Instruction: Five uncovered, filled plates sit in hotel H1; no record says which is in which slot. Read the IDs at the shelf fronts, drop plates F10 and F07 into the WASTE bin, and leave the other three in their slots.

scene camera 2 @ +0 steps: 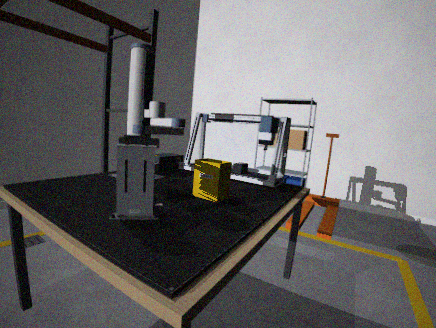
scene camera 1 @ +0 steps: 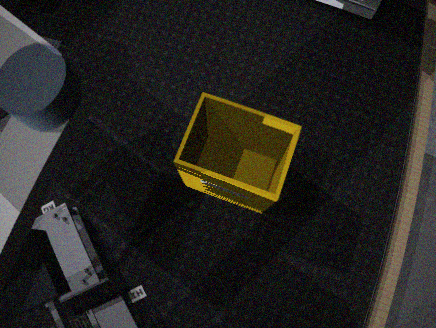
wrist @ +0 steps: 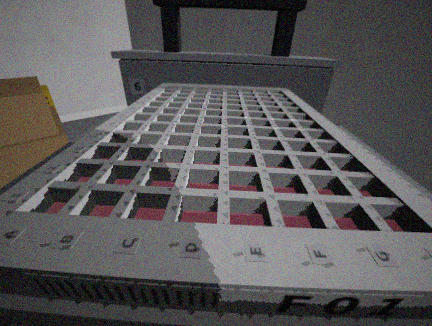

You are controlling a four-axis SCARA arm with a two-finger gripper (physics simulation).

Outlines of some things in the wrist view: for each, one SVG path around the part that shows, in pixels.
A plate f01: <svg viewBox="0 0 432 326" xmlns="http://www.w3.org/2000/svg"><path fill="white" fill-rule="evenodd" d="M0 195L0 319L7 323L32 326L432 326L432 201L287 88L162 83Z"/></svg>
